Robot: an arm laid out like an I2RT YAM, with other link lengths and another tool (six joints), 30 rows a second.
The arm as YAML. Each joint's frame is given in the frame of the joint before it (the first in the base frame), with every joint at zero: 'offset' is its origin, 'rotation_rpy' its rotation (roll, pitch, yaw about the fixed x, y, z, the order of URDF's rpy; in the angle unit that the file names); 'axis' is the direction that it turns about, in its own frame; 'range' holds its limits. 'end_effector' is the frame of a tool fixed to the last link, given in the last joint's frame.
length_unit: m
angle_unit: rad
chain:
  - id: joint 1
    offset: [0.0, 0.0, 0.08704]
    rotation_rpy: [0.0, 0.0, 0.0]
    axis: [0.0, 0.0, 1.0]
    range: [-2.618, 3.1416]
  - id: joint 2
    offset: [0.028, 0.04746, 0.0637]
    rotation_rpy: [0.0, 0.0, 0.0]
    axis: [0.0, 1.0, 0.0]
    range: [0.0, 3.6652]
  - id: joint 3
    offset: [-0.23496, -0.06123, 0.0]
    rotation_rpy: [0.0, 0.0, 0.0]
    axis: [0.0, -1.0, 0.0]
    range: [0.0, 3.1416]
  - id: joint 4
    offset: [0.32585, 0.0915, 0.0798]
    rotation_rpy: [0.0, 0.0, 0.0]
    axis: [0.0, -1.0, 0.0]
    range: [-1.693, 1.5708]
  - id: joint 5
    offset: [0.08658, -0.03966, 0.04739]
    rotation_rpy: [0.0, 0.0, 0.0]
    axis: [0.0, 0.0, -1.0]
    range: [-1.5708, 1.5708]
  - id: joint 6
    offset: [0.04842, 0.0, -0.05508]
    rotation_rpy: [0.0, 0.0, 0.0]
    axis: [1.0, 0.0, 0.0]
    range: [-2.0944, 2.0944]
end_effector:
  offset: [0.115, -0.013, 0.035]
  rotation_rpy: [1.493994, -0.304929, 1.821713]
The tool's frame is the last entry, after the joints.
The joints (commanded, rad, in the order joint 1, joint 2, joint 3, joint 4, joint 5, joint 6), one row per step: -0.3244 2.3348 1.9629 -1.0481 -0.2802 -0.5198; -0.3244 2.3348 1.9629 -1.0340 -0.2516 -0.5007; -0.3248 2.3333 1.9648 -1.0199 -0.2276 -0.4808; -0.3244 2.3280 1.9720 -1.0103 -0.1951 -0.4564; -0.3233 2.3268 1.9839 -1.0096 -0.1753 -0.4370; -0.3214 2.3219 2.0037 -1.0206 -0.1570 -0.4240; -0.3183 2.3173 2.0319 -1.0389 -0.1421 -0.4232; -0.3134 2.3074 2.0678 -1.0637 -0.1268 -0.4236; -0.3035 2.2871 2.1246 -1.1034 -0.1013 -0.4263; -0.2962 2.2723 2.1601 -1.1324 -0.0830 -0.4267; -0.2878 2.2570 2.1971 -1.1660 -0.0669 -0.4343; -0.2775 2.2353 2.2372 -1.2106 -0.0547 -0.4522; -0.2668 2.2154 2.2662 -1.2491 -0.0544 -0.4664
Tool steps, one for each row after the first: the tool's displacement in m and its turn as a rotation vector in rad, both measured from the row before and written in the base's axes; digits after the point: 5 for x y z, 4 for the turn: 0.00184 -0.00605 -0.00059 -0.0269 -0.0005 -0.0227; 0.00262 -0.00588 0.00143 -0.0233 -0.0056 -0.0236; 0.00303 -0.00715 0.00531 -0.0313 -0.0074 -0.0293; 0.00246 -0.00421 0.00491 -0.0178 -0.0048 -0.0217; 0.00229 -0.00315 0.00959 -0.0179 -0.0062 -0.0147; 0.00284 -0.00151 0.01259 -0.0181 -0.0092 -0.0012; 0.00331 -0.00050 0.01850 -0.0207 -0.0154 0.0014; 0.00405 0.00089 0.03218 -0.0355 -0.0283 0.0053; 0.00062 0.00145 0.02099 -0.0230 -0.0152 0.0020; -0.00074 0.00321 0.02148 -0.0225 -0.0134 0.0103; -0.00341 0.00623 0.02528 -0.0220 -0.0126 0.0228; -0.00420 0.00846 0.01989 -0.0082 -0.0093 0.0238
